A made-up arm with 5 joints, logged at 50 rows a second.
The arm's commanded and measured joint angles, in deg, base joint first. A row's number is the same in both.
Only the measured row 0 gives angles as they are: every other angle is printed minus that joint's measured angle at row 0.
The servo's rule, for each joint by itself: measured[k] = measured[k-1] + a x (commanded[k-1-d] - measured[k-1]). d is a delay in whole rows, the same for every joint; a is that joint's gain. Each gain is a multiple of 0.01, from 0.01 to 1. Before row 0 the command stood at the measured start. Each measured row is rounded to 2 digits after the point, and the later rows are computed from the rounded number. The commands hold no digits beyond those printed.
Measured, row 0:
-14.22 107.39 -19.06 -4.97 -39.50
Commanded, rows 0 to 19:
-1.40 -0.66 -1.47 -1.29 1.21
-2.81 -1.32 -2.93 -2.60 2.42
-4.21 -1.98 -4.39 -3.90 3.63
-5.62 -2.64 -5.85 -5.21 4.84
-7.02 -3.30 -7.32 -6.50 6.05
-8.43 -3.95 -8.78 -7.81 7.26
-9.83 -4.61 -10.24 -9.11 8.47
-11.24 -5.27 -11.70 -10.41 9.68
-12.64 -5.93 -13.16 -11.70 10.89
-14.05 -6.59 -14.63 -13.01 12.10
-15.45 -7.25 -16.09 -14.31 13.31
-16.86 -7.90 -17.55 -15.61 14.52
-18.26 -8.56 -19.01 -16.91 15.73
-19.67 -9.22 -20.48 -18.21 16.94
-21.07 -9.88 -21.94 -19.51 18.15
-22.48 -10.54 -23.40 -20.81 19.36
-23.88 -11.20 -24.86 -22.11 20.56
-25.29 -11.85 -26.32 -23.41 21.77
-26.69 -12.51 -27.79 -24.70 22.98
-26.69 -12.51 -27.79 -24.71 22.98
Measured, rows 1 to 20:
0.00 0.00 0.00 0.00 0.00
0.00 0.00 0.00 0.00 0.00
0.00 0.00 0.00 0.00 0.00
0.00 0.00 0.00 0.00 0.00
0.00 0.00 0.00 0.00 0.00
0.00 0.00 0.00 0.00 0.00
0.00 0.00 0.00 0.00 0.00
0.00 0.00 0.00 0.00 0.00
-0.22 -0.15 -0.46 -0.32 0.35
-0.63 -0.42 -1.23 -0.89 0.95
-1.20 -0.78 -2.21 -1.64 1.73
-1.91 -1.21 -3.34 -2.53 2.63
-2.73 -1.69 -4.57 -3.52 3.62
-3.64 -2.21 -5.88 -4.59 4.68
-4.63 -2.76 -7.23 -5.72 5.78
-5.69 -3.34 -8.62 -6.89 6.91
-6.80 -3.94 -10.03 -8.09 8.06
-7.96 -4.55 -11.46 -9.32 9.23
-9.16 -5.17 -12.90 -10.57 10.41
-10.39 -5.80 -14.34 -11.83 11.60
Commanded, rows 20 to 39:
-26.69 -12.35 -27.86 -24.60 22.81
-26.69 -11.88 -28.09 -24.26 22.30
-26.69 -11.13 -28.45 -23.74 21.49
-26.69 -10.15 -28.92 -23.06 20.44
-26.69 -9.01 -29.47 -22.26 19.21
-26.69 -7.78 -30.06 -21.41 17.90
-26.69 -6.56 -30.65 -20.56 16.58
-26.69 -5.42 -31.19 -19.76 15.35
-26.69 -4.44 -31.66 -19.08 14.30
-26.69 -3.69 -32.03 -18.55 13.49
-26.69 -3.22 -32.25 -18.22 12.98
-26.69 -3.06 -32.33 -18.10 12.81
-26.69 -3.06 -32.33 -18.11 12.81
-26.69 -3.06 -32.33 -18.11 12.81
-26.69 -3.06 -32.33 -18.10 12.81
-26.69 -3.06 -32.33 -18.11 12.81
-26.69 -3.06 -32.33 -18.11 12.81
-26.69 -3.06 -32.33 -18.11 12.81
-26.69 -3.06 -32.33 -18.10 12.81
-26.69 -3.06 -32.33 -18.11 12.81
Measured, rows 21 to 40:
-11.65 -6.43 -15.79 -13.10 12.80
-12.93 -7.07 -17.24 -14.38 14.00
-14.23 -7.72 -18.70 -15.66 15.20
-15.55 -8.37 -20.16 -16.95 16.41
-16.88 -9.02 -21.62 -18.24 17.61
-18.23 -9.67 -23.08 -19.53 18.82
-19.58 -10.32 -24.54 -20.82 20.03
-20.72 -10.82 -25.55 -21.79 20.89
-21.68 -11.17 -26.27 -22.49 21.45
-22.48 -11.33 -26.83 -22.93 21.70
-23.15 -11.28 -27.33 -23.13 21.64
-23.72 -11.02 -27.82 -23.11 21.29
-24.20 -10.56 -28.33 -22.90 20.69
-24.60 -9.92 -28.87 -22.53 19.88
-24.93 -9.15 -29.42 -22.04 18.92
-25.21 -8.29 -29.97 -21.47 17.88
-25.45 -7.40 -30.49 -20.87 16.84
-25.65 -6.55 -30.97 -20.29 15.87
-25.82 -5.78 -31.37 -19.77 15.03
-25.96 -5.15 -31.67 -19.35 14.39

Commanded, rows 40 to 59:
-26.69 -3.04 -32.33 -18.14 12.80
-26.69 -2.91 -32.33 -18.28 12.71
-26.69 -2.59 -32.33 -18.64 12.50
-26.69 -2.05 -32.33 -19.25 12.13
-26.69 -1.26 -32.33 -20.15 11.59
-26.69 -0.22 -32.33 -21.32 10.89
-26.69 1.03 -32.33 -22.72 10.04
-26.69 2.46 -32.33 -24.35 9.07
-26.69 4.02 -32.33 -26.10 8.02
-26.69 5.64 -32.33 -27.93 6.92
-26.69 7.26 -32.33 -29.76 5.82
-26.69 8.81 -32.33 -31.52 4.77
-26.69 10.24 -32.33 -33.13 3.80
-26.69 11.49 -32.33 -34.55 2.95
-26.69 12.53 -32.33 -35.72 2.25
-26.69 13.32 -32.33 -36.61 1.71
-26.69 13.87 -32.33 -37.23 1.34
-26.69 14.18 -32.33 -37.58 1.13
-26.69 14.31 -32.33 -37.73 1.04
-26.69 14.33 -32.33 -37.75 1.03
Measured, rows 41 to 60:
-26.08 -4.67 -31.87 -19.04 13.93
-26.18 -4.30 -32.01 -18.81 13.61
-26.26 -4.01 -32.11 -18.63 13.38
-26.33 -3.79 -32.18 -18.50 13.21
-26.39 -3.62 -32.23 -18.40 13.09
-26.44 -3.49 -32.26 -18.33 13.01
-26.48 -3.39 -32.28 -18.27 12.95
-26.51 -3.31 -32.30 -18.23 12.91
-26.54 -3.25 -32.31 -18.21 12.88
-26.56 -3.17 -32.32 -18.23 12.83
-26.58 -3.04 -32.32 -18.33 12.73
-26.60 -2.81 -32.32 -18.56 12.56
-26.61 -2.45 -32.32 -18.96 12.28
-26.62 -1.94 -32.32 -19.55 11.88
-26.63 -1.26 -32.32 -20.34 11.35
-26.64 -0.40 -32.32 -21.34 10.69
-26.65 0.62 -32.32 -22.53 9.92
-26.66 1.77 -32.32 -23.88 9.05
-26.66 3.03 -32.32 -25.35 8.11
-26.66 4.36 -32.32 -26.89 7.14

